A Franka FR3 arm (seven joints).
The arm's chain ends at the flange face. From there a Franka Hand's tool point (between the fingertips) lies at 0.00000 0.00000 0.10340 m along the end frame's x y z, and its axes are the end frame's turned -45 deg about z.
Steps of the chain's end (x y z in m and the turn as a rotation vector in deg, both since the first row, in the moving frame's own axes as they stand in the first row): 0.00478 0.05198 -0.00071 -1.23 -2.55 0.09; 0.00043 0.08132 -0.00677 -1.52 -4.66 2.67; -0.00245 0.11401 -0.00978 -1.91 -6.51 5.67; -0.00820 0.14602 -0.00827 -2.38 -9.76 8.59; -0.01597 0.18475 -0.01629 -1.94 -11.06 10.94; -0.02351 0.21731 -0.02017 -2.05 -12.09 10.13
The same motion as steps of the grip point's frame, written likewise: -0.03820 0.03845 -0.00084 0.93 -2.67 0.09; -0.06498 0.05362 -0.00715 2.22 -4.37 2.67; -0.09276 0.07251 -0.01050 3.25 -5.95 5.67; -0.12370 0.08696 -0.00985 5.22 -8.58 8.59; -0.15721 0.10628 -0.01826 6.45 -9.19 10.94; -0.18697 0.12280 -0.02252 7.10 -10.00 10.13
